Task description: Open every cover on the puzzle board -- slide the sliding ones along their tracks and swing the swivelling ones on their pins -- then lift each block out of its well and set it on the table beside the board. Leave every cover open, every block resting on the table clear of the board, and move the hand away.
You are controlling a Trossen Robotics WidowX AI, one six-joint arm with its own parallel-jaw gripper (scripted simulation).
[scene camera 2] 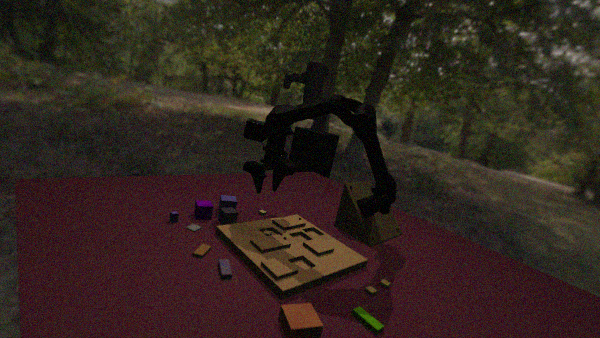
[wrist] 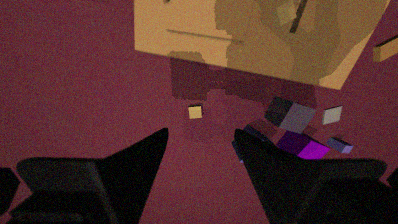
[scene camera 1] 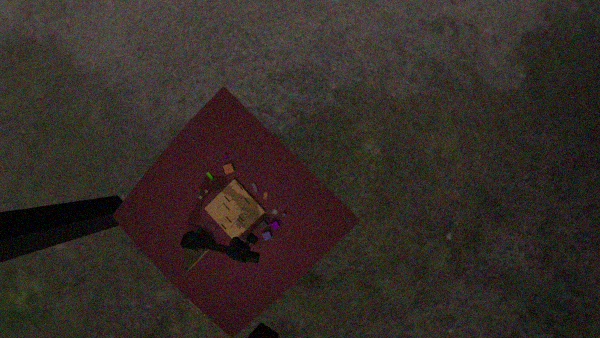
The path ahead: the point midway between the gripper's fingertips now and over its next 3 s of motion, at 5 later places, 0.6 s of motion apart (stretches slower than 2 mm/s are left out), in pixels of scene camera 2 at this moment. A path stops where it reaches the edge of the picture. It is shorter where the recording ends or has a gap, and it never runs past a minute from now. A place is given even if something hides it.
My gripper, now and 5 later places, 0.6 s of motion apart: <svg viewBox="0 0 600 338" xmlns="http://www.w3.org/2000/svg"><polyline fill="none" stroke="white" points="266,192 265,198 269,207 270,216 267,229 269,232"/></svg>
